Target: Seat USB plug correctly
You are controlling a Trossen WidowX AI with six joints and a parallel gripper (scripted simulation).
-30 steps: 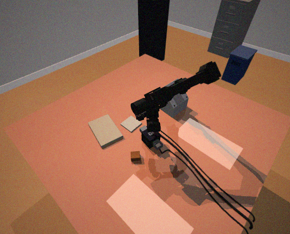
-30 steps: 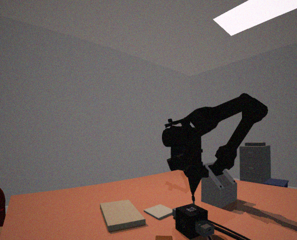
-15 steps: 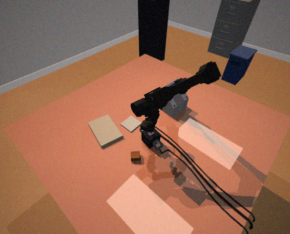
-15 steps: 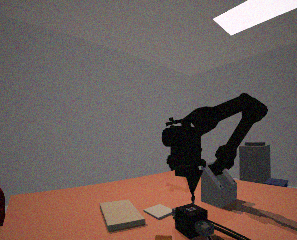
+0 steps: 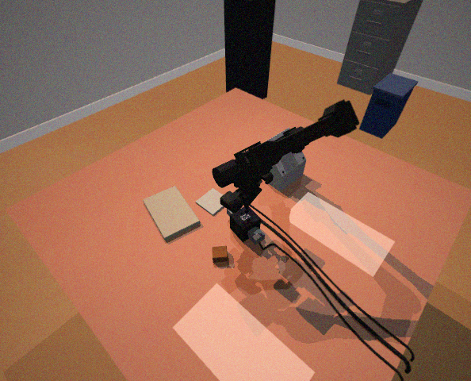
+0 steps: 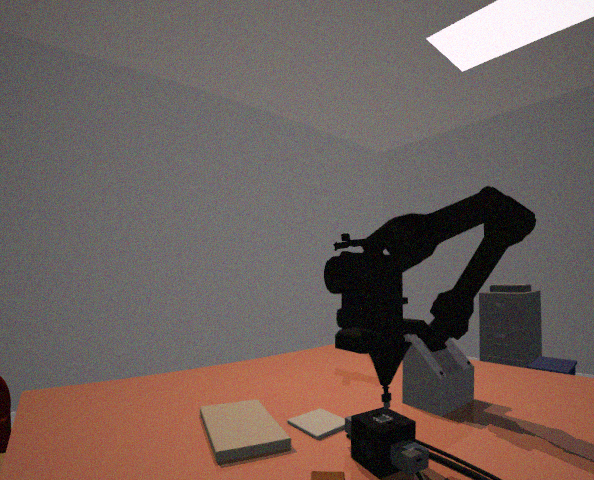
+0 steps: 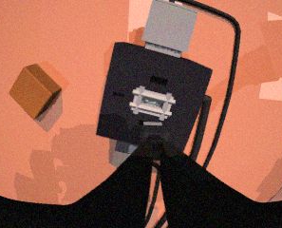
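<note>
The USB plug lies 20 mm below my gripper tip. Also, from my gripper tip: pale pad 180 mm to the right, 130 mm below; then USB socket 70 mm below; then brown block 140 mm ahead, 120 mm below, 20 mm to the left.
</note>
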